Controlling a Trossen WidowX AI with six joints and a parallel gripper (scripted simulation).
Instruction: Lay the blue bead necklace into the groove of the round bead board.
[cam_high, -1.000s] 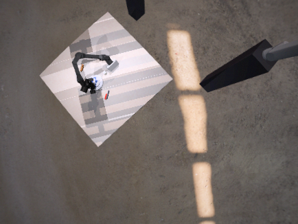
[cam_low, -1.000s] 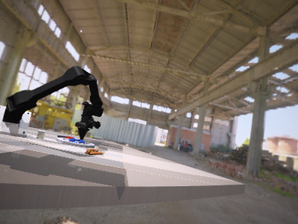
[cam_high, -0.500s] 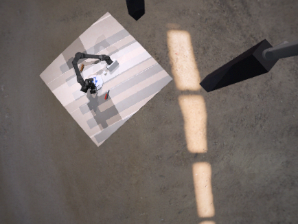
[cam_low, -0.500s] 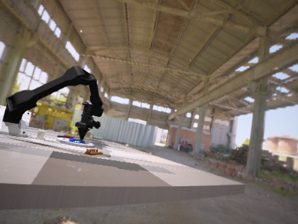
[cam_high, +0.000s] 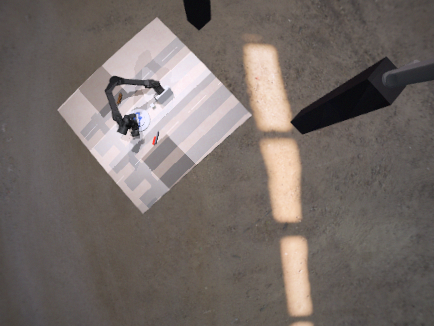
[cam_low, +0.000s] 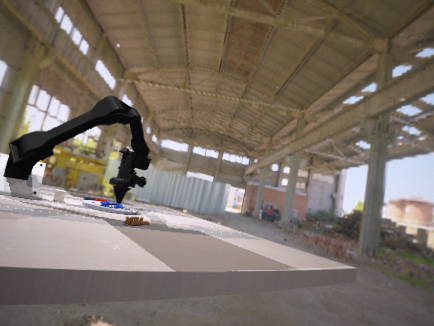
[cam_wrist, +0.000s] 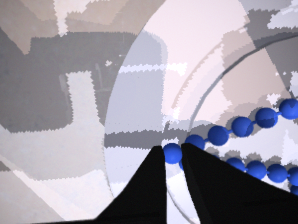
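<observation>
Right now my gripper tip is 5 cm past the round white bead board, 5 cm to the left of it and 1 cm above it. The rest, counted from my gripper tip: small white block (22 cm behind, 4 cm to the right); red pen-like object (3 cm behind, 18 cm to the left, 1 cm below).
</observation>
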